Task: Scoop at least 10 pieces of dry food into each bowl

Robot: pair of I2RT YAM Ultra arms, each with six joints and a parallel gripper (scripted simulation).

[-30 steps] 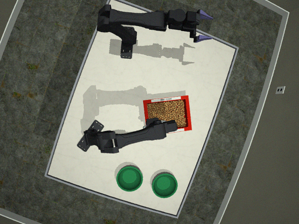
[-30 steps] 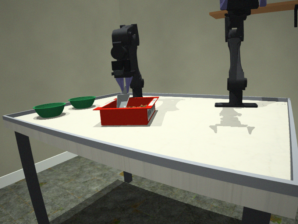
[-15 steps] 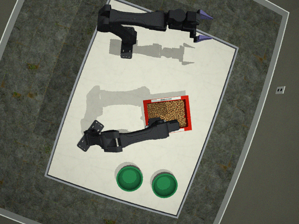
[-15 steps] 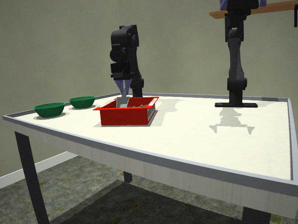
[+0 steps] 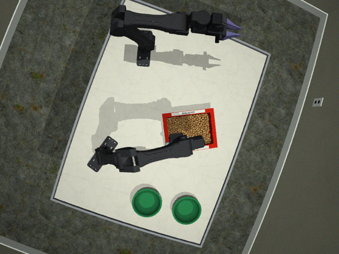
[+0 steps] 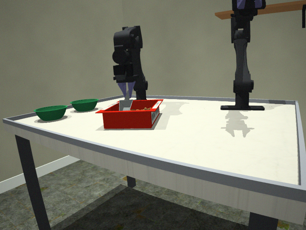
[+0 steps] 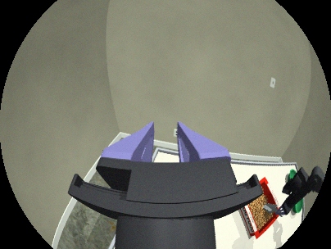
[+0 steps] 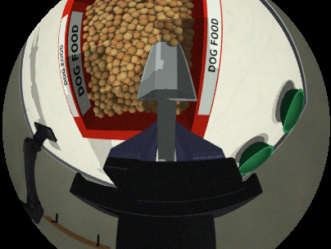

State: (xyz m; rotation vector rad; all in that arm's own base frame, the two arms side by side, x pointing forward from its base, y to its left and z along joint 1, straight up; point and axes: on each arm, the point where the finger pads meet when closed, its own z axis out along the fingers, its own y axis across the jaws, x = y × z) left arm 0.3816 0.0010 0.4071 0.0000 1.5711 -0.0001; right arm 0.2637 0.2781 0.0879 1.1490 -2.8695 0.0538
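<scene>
Now: the grey scoop 30 mm below my right hand, 30 mm ahead of it and 20 mm to the left of it. From my right hand the other things lie so: box 90 mm to the left, 60 mm ahead, 40 mm below.
</scene>
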